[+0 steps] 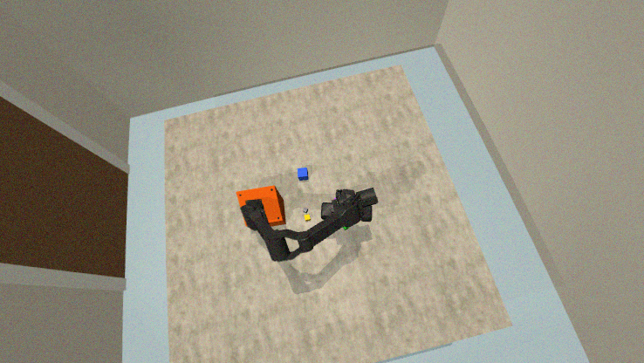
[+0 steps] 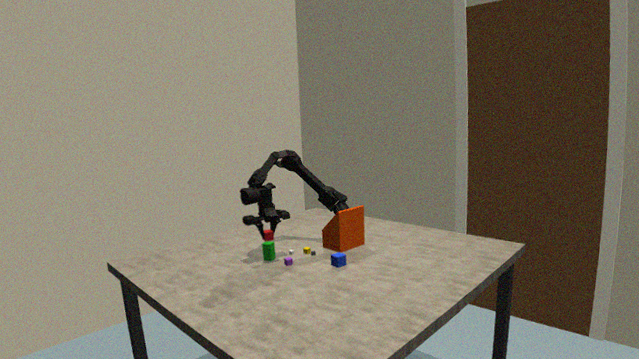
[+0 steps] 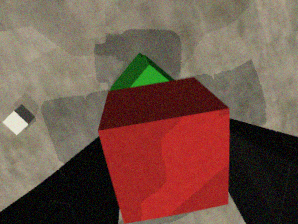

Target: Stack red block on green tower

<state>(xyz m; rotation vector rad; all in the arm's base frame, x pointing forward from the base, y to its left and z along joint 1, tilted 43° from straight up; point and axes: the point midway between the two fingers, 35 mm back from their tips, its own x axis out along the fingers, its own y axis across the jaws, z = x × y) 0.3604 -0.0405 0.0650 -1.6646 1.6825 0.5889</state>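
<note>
The purple cube lies 100 mm to the left of my gripper tip, 80 mm below it and 30 mm behind it. Round my gripper tip: red block: 10 mm above; then yellow cube: 160 mm behind, 80 mm below, 40 mm to the left; then blue cube: 240 mm to the left, 170 mm behind, 70 mm below.
</note>
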